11 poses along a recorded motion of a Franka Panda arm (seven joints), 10 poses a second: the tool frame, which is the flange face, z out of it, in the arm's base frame.
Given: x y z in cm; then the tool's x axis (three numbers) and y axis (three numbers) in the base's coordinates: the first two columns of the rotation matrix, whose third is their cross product.
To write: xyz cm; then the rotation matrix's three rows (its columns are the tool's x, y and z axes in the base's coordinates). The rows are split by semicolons. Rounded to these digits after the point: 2 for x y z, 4 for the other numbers.
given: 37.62 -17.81 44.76 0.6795 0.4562 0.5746 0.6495 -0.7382 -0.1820
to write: 37.62 -17.81 44.76; 0.6795 0.6495 0.3411; 0.4562 -0.7382 0.4969; 0.5746 -0.1820 -0.7979
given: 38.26 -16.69 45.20 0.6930 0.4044 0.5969 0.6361 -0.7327 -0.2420
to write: 38.26 -16.69 45.20; 0.6930 0.6361 0.3395; 0.4044 -0.7327 0.5474; 0.5969 -0.2420 -0.7650
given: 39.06 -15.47 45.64 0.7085 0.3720 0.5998 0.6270 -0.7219 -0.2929
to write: 39.06 -15.47 45.64; 0.7085 0.6270 0.3240; 0.3720 -0.7219 0.5836; 0.5998 -0.2929 -0.7447
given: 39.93 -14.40 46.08 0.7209 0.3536 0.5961 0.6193 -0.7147 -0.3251
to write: 39.93 -14.40 46.08; 0.7209 0.6193 0.3111; 0.3536 -0.7147 0.6035; 0.5961 -0.3251 -0.7342
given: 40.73 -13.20 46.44 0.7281 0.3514 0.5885 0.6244 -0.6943 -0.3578
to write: 40.73 -13.20 46.44; 0.7281 0.6244 0.2829; 0.3514 -0.6943 0.6280; 0.5885 -0.3578 -0.7249
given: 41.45 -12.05 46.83 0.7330 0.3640 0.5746 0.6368 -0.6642 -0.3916
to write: 41.45 -12.05 46.83; 0.7330 0.6368 0.2391; 0.3640 -0.6642 0.6529; 0.5746 -0.3916 -0.7187
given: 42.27 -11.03 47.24 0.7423 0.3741 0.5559 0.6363 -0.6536 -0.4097
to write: 42.27 -11.03 47.24; 0.7423 0.6363 0.2101; 0.3741 -0.6536 0.6578; 0.5559 -0.4097 -0.7232
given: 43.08 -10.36 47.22 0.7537 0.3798 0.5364 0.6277 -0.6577 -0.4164
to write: 43.08 -10.36 47.22; 0.7537 0.6277 0.1946; 0.3798 -0.6577 0.6505; 0.5364 -0.4164 -0.7341
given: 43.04 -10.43 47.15 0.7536 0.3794 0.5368 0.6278 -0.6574 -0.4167
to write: 43.04 -10.43 47.15; 0.7536 0.6278 0.1948; 0.3794 -0.6574 0.6510; 0.5368 -0.4167 -0.7336
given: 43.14 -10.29 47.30 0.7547 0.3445 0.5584 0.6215 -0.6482 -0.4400
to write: 43.14 -10.29 47.30; 0.7547 0.6215 0.2104; 0.3445 -0.6482 0.6791; 0.5584 -0.4400 -0.7033
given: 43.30 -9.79 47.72 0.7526 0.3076 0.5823 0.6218 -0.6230 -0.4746
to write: 43.30 -9.79 47.72; 0.7526 0.6218 0.2168; 0.3076 -0.6230 0.7193; 0.5823 -0.4746 -0.6601
